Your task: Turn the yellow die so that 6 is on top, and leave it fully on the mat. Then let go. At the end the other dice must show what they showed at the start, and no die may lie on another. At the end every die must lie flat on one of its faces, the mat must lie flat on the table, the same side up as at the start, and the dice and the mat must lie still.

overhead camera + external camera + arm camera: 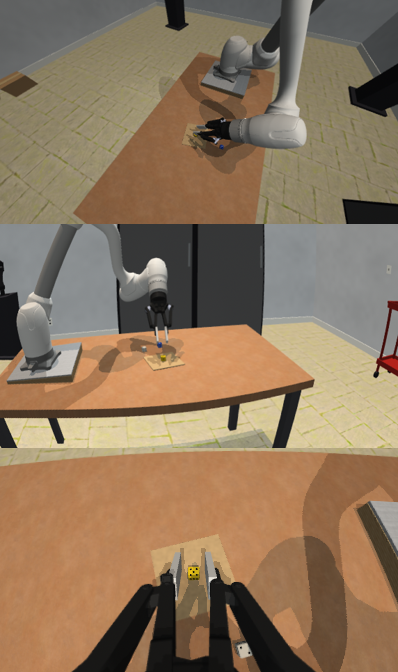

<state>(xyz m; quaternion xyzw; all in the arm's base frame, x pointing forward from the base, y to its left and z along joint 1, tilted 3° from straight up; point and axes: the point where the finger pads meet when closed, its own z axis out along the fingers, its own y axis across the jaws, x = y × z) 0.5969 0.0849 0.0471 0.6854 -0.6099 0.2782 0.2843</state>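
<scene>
My gripper is now 9 cm above the yellow die and 2 cm to the left of it. Round my hand: tan mat: 11 cm below, 2 cm to the right; then blue die: 14 cm to the left, 10 cm below, 1 cm behind; then white die: 10 cm below, 9 cm to the left, 9 cm behind.
</scene>
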